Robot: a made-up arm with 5 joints. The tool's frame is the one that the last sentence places.
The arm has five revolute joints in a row. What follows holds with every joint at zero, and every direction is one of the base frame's. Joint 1 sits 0.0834 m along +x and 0.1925 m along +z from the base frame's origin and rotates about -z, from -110 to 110 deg. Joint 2 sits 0.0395 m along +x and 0.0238 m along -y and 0.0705 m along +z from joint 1 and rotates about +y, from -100 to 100 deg. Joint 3 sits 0.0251 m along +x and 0.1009 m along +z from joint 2 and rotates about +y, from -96.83 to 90.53 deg. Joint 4 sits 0.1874 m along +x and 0.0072 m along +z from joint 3 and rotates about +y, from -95 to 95 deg. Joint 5 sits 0.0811 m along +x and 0.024 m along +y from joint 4 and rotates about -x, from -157.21 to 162.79 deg. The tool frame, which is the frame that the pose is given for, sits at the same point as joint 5; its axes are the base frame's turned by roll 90, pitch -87.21 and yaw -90 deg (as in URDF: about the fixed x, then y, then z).
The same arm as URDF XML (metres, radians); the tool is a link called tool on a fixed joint. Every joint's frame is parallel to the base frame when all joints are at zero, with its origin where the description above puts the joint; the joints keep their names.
<robot name="arm">
  <link name="base_link"/>
  <link name="link1"/>
  <link name="link2"/>
  <link name="link3"/>
  <link name="link4"/>
  <link name="link5"/>
  <link name="tool"/>
  <joint name="joint 1" type="revolute">
    <parent link="base_link"/>
    <child link="link1"/>
    <origin xyz="0.0834 0.0000 0.1925" rpy="0.0000 0.0000 0.0000"/>
    <axis xyz="0 0 -1"/>
    <limit lower="-1.9199" upper="1.9199"/>
  </joint>
  <joint name="joint 2" type="revolute">
    <parent link="link1"/>
    <child link="link2"/>
    <origin xyz="0.0395 -0.0238 0.0705" rpy="0.0000 0.0000 0.0000"/>
    <axis xyz="0 1 0"/>
    <limit lower="-1.7453" upper="1.7453"/>
  </joint>
  <joint name="joint 3" type="revolute">
    <parent link="link2"/>
    <child link="link3"/>
    <origin xyz="0.0251 0.0000 0.1009" rpy="0.0000 0.0000 0.0000"/>
    <axis xyz="0 1 0"/>
    <limit lower="-1.6900" upper="1.5800"/>
  </joint>
  <joint name="joint 4" type="revolute">
    <parent link="link3"/>
    <child link="link4"/>
    <origin xyz="0.1874 0.0000 0.0072" rpy="0.0000 0.0000 0.0000"/>
    <axis xyz="0 1 0"/>
    <limit lower="-1.6581" upper="1.6581"/>
  </joint>
  <joint name="joint 5" type="revolute">
    <parent link="link4"/>
    <child link="link5"/>
    <origin xyz="0.0811 0.0240 0.0000" rpy="0.0000 0.0000 0.0000"/>
    <axis xyz="-1 0 0"/>
    <limit lower="-2.7438" upper="2.8412"/>
  </joint>
  <joint name="tool_fixed" type="fixed">
    <parent link="link5"/>
    <child link="tool"/>
    <origin xyz="0.0000 0.0000 0.0000" rpy="1.5708 -1.5221 -1.5708"/>
  </joint>
</robot>

